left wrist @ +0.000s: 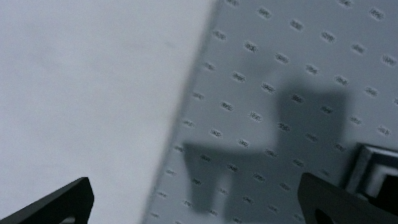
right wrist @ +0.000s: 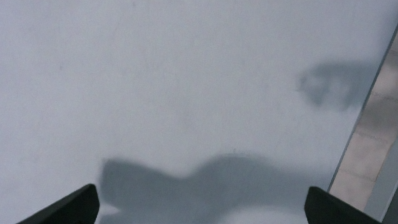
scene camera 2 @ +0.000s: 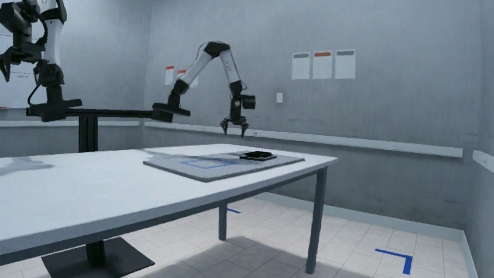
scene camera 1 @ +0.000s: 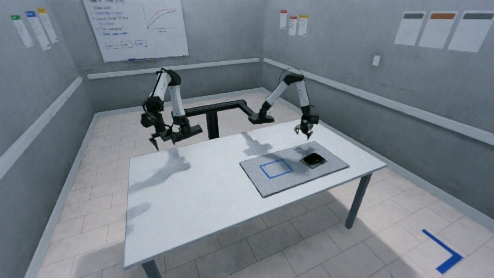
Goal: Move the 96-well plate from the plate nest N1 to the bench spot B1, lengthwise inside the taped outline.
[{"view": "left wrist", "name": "my left gripper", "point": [196, 185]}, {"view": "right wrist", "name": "my right gripper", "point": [201, 195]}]
